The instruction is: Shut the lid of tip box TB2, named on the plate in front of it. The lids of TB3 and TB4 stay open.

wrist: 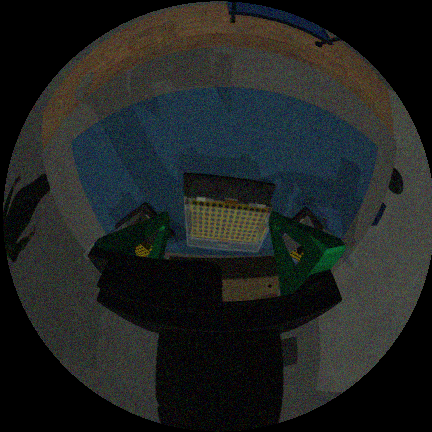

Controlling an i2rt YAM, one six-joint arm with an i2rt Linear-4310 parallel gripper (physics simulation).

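Places are measured from the arm's base along level axes (x ahead, y up, z right), in centimetres.
Pixels of known places: gripper, fingertip midpoint: (218,216).
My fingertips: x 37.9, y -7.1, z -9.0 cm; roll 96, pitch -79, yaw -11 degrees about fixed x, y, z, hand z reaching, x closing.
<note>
Ahead of a thing's pixels: the offset from my fingertips to its top centre. "spot": to the spot under its first point. Level surfaces: height alone.
A tip box {dx -7.7, dy -4.5, dz +2.3 cm} (228,221) with a yellow perforated rack stands in the middle of the wrist view. Its dark lid {spot: dx -2.3, dy -9.6, dz +1.6 cm} (228,188) stands open along the far side. A second tip box {dx -18.6, dy -4.7, dz -16.8 cm} (143,250) shows in part behind the left finger, and a third tip box {dx -11.1, dy -4.7, dz +23.8 cm} (296,256) shows in part through the right finger. Dark raised edges show above both. No name plate is readable, so I cannot tell which box is TB2. My gripper (218,216) is open, with its green fingers left and right of the middle box and nothing held between them.
The boxes stand on a blue mat {dy -12.2 cm} (225,120) with a grey border surface {dy -12.5 cm} (270,67) around it. A tan panel (247,290) with a dark upper strip lies below the middle box, partly hidden by the gripper body. A blue dark-framed object (280,15) is at the top.
</note>
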